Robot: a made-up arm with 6 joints. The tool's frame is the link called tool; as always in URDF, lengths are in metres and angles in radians. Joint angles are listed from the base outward. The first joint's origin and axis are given. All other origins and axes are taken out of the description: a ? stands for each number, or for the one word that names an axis. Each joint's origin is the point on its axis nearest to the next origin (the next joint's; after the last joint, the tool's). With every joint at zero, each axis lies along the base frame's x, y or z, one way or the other. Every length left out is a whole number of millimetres.
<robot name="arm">
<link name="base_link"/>
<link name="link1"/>
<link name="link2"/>
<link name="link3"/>
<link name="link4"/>
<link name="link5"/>
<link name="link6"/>
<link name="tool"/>
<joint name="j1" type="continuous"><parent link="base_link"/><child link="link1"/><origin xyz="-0.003 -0.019 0.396"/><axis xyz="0 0 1"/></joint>
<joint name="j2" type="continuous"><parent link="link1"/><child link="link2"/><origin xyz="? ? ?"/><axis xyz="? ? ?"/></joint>
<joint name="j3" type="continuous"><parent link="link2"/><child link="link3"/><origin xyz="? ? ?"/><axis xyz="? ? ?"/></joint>
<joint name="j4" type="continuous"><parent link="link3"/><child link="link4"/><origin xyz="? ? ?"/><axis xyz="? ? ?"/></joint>
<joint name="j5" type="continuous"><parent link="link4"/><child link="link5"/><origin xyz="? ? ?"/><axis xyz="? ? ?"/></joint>
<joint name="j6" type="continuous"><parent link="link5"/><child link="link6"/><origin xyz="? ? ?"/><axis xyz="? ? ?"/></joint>
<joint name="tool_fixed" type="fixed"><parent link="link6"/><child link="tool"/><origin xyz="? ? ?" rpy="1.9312 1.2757 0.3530"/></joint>
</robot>
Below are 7 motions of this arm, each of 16 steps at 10 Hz.
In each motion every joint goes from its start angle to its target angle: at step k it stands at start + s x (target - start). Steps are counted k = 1, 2, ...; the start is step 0. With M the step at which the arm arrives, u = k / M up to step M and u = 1 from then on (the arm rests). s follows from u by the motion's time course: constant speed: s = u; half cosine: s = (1 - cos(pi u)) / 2; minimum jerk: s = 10 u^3 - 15 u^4 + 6 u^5.
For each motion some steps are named. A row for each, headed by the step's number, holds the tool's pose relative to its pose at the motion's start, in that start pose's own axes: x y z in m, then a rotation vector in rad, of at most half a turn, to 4 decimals.
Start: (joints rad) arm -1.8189 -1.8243 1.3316 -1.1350 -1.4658 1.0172
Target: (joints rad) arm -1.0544 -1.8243 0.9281 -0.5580 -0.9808 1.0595
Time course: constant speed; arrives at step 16
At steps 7, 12, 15, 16:
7: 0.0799 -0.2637 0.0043 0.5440 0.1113 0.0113
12: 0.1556 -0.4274 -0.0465 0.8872 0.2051 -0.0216
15: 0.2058 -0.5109 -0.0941 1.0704 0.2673 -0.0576
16: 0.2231 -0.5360 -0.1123 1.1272 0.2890 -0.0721

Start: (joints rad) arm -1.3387 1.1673 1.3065 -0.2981 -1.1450 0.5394
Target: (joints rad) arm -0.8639 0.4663 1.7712 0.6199 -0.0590 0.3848
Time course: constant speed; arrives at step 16
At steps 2, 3, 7, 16:
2: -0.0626 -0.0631 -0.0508 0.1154 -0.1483 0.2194
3: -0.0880 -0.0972 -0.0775 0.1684 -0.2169 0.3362
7: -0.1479 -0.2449 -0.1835 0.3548 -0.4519 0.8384
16: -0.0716 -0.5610 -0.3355 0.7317 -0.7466 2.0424

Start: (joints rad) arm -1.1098 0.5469 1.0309 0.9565 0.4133 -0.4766
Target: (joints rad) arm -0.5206 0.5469 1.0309 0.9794 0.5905 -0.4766
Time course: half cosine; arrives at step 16
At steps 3, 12, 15, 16:
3: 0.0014 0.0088 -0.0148 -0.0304 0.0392 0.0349
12: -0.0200 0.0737 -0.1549 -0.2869 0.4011 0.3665
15: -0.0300 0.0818 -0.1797 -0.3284 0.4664 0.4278
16: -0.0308 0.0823 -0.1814 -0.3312 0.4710 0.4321

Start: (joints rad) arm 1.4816 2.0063 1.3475 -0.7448 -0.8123 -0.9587
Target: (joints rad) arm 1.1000 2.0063 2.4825 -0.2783 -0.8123 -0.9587
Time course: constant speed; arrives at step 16
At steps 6, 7, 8, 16:
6: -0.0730 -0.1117 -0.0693 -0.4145 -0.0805 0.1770
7: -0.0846 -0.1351 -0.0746 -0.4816 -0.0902 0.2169
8: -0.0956 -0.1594 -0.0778 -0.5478 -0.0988 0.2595
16: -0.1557 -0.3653 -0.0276 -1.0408 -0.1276 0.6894

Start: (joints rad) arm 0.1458 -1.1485 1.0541 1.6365 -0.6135 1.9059
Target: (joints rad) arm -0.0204 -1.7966 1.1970 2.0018 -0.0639 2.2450
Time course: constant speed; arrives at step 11
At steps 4, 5, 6, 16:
4: 0.0924 -0.1531 -0.0660 0.0562 -0.1497 -0.3853
5: 0.1083 -0.1938 -0.0837 0.0566 -0.1906 -0.4813
6: 0.1212 -0.2352 -0.1019 0.0513 -0.2324 -0.5766
16: 0.1417 -0.4441 -0.1992 -0.0595 -0.4443 -1.0320

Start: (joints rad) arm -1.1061 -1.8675 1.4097 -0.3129 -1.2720 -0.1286
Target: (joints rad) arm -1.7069 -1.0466 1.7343 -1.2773 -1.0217 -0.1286
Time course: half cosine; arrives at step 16
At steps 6, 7, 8, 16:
6: 0.1399 0.1996 -0.0606 -0.2670 0.0866 -0.2135
7: 0.1946 0.2499 -0.0778 -0.3323 0.1231 -0.2822
8: 0.2562 0.2961 -0.0939 -0.3917 0.1655 -0.3548
16: 0.6140 0.4289 -0.1226 -0.5453 0.4409 -0.7224

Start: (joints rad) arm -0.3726 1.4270 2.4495 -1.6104 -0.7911 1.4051
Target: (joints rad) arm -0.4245 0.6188 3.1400 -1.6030 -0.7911 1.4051
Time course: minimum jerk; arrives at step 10
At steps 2, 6, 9, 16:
2: -0.0316 0.0271 0.0091 -0.0344 -0.0570 0.0558
6: -0.4176 0.2212 -0.0299 -0.4173 -0.6723 0.6495
9: -0.5938 0.2391 -0.1284 -0.6164 -0.9739 0.9394
16: -0.5982 0.2389 -0.1317 -0.6220 -0.9822 0.9474

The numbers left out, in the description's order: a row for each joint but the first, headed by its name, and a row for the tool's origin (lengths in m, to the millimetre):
j2: xyz -0.004 -0.035 0.000, axis 0 1 0
j3: xyz 0.015 0.000 0.466, axis 0 -1 0
j4: xyz 0.231 0.000 0.016, axis -1 0 0
j5: xyz 0.000 -0.149 -0.020, axis 0 -1 0
j6: xyz -0.038 0.000 0.029, axis -1 0 0
tool: xyz 0.000 0.001 0.023

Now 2 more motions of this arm.
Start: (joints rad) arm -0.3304 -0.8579 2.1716 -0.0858 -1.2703 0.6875
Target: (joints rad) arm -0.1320 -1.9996 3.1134 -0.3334 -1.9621 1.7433
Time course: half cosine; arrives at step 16
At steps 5, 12, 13, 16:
5: -0.1097 -0.1708 0.0467 0.0943 -0.2679 0.2684
12: -0.1386 -0.7024 -0.0395 0.7427 -1.2307 0.6363
13: -0.1217 -0.7440 -0.0639 0.8360 -1.3291 0.6247
16: -0.0948 -0.7946 -0.1000 0.9696 -1.4590 0.5911

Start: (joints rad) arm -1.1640 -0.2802 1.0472 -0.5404 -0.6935 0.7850
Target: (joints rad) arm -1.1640 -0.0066 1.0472 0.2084 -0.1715 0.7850
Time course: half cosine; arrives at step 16
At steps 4, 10, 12, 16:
4: 0.0100 0.0054 0.0040 0.0652 -0.0969 -0.0203
10: 0.0475 0.0328 0.0066 0.2108 -0.4996 -0.0606
12: 0.0599 0.0431 0.0041 0.2223 -0.6271 -0.0606
16: 0.0719 0.0530 0.0008 0.2195 -0.7431 -0.0555

